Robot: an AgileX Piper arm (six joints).
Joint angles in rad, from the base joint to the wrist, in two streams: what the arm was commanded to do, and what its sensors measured. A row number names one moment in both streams.
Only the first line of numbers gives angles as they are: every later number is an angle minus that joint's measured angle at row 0.
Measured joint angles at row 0:
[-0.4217, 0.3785, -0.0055, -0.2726, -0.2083, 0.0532]
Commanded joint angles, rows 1 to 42:
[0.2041, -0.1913, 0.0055, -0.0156, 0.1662, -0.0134]
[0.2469, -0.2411, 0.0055, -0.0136, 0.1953, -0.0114]
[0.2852, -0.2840, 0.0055, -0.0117, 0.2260, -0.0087]
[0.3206, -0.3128, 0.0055, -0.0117, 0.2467, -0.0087]
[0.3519, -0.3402, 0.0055, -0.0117, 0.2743, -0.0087]
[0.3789, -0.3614, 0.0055, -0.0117, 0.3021, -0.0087]
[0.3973, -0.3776, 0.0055, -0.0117, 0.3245, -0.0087]
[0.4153, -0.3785, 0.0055, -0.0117, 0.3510, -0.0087]
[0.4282, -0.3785, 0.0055, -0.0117, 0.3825, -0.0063]
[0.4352, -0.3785, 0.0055, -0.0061, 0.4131, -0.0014]
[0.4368, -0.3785, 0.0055, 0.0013, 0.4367, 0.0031]
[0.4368, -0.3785, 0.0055, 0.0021, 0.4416, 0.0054]
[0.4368, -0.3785, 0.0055, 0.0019, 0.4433, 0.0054]
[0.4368, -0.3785, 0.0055, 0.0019, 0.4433, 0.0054]
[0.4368, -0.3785, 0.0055, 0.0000, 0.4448, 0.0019]
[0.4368, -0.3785, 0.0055, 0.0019, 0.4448, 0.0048]
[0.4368, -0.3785, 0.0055, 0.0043, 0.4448, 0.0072]
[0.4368, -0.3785, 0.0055, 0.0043, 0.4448, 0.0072]
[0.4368, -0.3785, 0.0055, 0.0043, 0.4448, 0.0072]
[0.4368, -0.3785, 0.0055, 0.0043, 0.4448, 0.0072]
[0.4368, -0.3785, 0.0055, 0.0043, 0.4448, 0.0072]
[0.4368, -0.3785, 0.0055, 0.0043, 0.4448, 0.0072]
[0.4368, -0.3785, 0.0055, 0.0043, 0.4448, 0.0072]
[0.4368, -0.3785, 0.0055, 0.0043, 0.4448, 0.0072]
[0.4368, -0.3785, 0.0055, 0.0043, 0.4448, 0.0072]
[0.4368, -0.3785, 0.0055, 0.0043, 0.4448, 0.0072]
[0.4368, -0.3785, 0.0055, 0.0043, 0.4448, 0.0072]
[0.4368, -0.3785, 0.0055, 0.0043, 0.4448, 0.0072]
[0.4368, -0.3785, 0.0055, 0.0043, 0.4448, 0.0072]
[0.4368, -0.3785, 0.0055, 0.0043, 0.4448, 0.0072]
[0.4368, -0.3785, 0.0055, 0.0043, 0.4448, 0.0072]
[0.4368, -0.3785, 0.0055, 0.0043, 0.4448, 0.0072]
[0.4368, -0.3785, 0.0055, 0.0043, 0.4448, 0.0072]
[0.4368, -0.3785, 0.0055, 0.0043, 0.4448, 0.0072]
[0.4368, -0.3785, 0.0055, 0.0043, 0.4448, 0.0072]
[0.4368, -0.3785, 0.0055, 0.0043, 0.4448, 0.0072]
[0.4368, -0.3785, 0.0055, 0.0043, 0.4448, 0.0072]
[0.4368, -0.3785, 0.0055, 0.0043, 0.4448, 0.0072]
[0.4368, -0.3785, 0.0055, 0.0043, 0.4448, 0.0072]
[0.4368, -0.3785, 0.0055, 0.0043, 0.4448, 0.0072]
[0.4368, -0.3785, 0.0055, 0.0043, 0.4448, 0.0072]
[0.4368, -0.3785, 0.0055, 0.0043, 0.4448, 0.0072]
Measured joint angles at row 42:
[0.4350, -0.3738, 0.0023, 0.0073, 0.4429, 0.0058]
